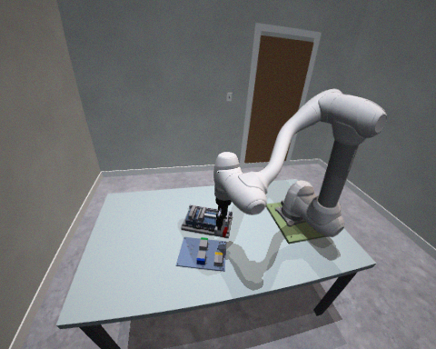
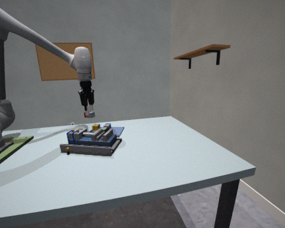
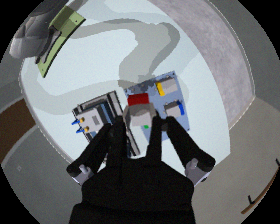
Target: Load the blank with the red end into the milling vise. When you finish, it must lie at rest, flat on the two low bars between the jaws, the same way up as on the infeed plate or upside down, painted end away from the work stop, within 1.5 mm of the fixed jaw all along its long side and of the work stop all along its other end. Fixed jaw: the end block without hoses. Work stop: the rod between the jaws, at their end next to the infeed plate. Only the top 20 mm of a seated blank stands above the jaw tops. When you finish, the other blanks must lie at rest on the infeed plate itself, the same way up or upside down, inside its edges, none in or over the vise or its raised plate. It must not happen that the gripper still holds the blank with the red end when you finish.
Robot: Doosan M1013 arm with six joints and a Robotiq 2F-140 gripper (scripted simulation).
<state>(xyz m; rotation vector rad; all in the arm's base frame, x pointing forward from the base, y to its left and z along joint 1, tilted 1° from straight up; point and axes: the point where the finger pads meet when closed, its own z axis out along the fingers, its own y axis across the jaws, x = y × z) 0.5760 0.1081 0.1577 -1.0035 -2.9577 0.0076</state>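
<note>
Right now the red-ended blank is 30 mm below my hand. The rest, counted from my hand: blue-ended blank: 160 mm below, 120 mm ahead, 50 mm to the left; green-ended blank: 160 mm below, 80 mm ahead, 30 mm to the right; yellow-ended blank: 160 mm below, 80 mm to the left, 30 mm ahead.
</note>
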